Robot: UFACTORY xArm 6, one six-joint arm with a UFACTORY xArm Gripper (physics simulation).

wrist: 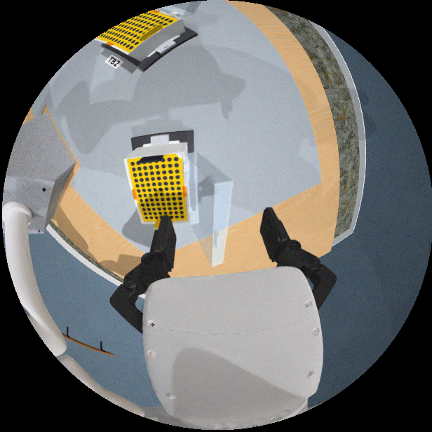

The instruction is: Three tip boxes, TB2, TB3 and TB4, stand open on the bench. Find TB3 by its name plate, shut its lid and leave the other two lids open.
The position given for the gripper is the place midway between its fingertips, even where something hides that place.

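The gripper [217, 222] is visible, and so is a grey mat [229, 84].
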